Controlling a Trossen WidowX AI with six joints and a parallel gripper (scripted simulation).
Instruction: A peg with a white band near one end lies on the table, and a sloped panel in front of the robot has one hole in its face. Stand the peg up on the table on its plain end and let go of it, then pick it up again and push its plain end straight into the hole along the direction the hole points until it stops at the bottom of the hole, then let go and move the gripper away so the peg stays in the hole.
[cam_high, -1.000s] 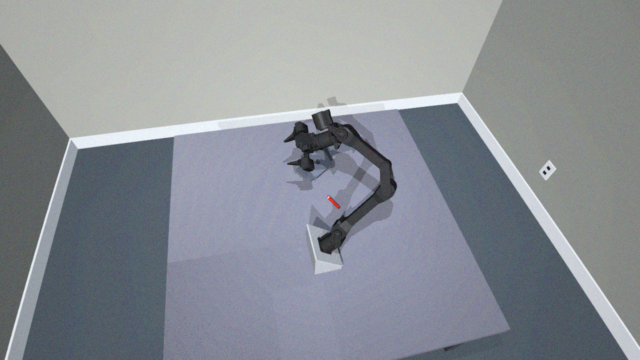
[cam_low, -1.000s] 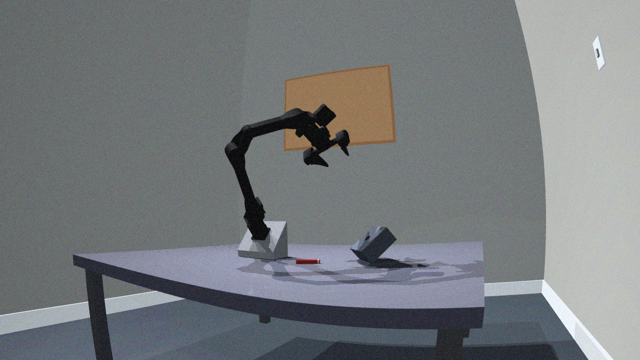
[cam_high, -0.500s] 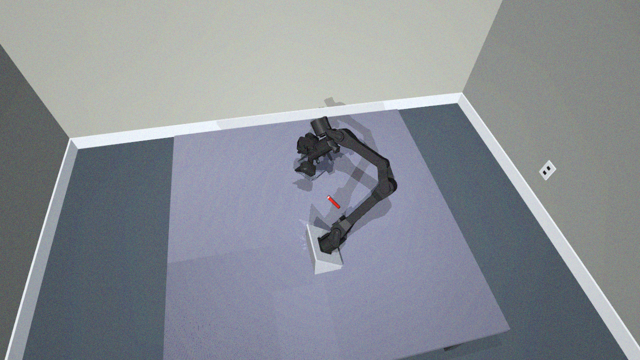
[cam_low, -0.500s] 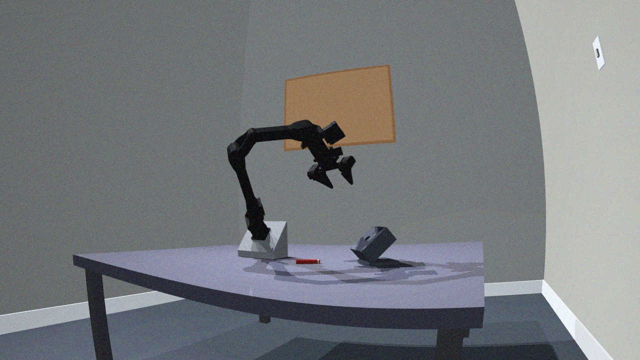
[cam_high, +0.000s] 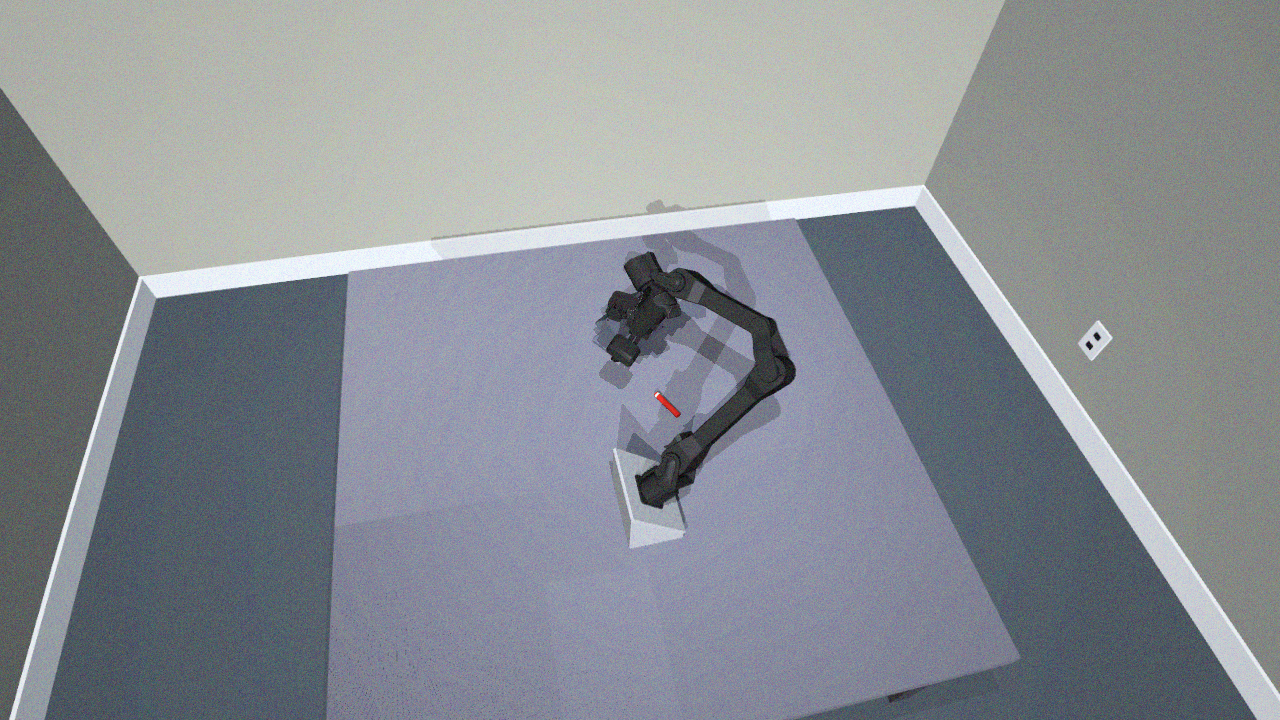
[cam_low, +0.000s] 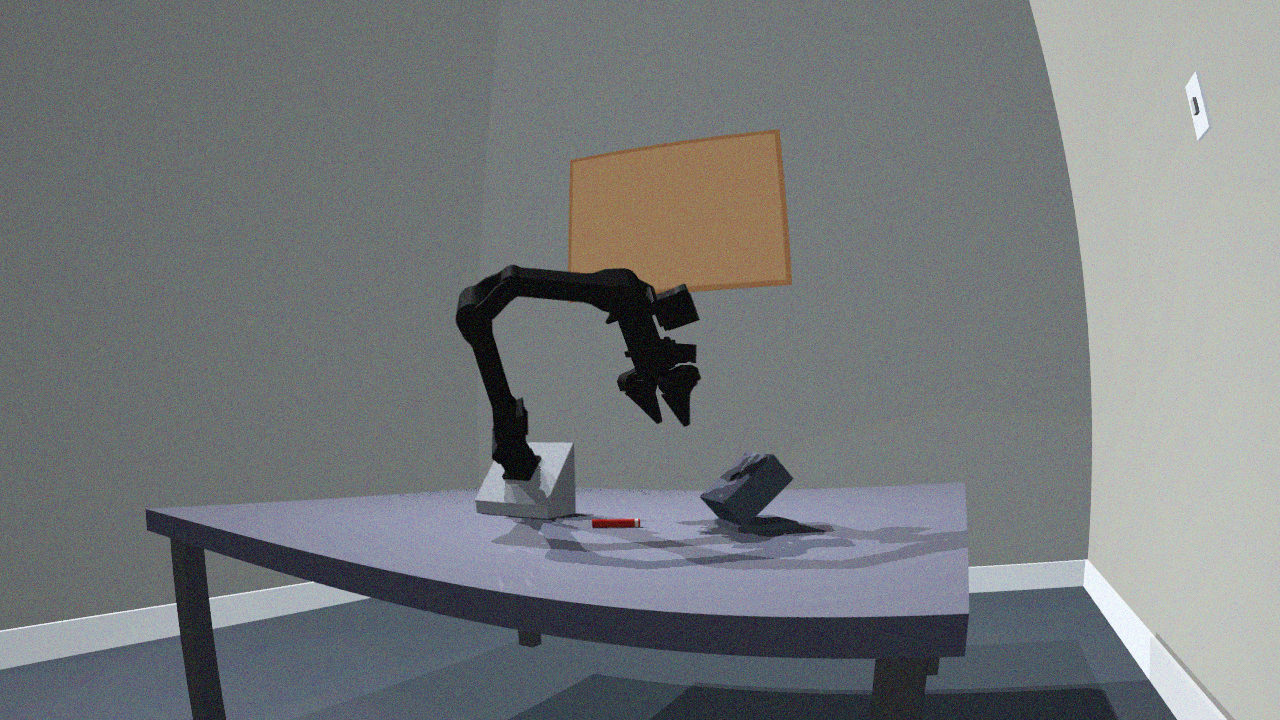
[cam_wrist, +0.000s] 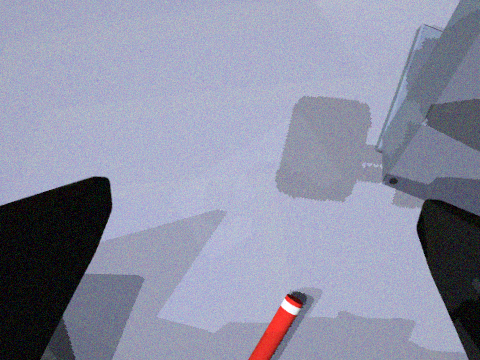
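The red peg lies 50 mm behind my gripper tip, 90 mm to the right of it and 170 mm below it. Also, from my gripper tip: grey sloped panel: 150 mm ahead, 50 mm to the right, 110 mm below.
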